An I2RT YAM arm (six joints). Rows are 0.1 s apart.
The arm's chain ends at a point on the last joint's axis. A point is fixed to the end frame.
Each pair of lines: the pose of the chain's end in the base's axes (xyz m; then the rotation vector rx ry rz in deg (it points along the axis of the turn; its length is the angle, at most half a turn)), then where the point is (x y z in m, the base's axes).
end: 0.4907 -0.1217 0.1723 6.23 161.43 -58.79
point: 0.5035 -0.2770 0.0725
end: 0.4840 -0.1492 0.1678 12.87 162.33 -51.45
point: 0.4927 -0.2957 0.0551
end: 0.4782 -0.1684 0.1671 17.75 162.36 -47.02
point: 0.4842 -0.3091 0.0470
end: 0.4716 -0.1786 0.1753 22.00 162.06 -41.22
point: 0.4779 -0.3113 0.0464
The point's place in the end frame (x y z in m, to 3 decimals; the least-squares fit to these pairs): 0.000 -0.054 0.177
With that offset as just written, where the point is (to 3 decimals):
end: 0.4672 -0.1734 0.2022 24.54 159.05 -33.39
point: 0.485 -0.296 0.065
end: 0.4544 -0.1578 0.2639 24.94 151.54 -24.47
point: 0.498 -0.270 0.123
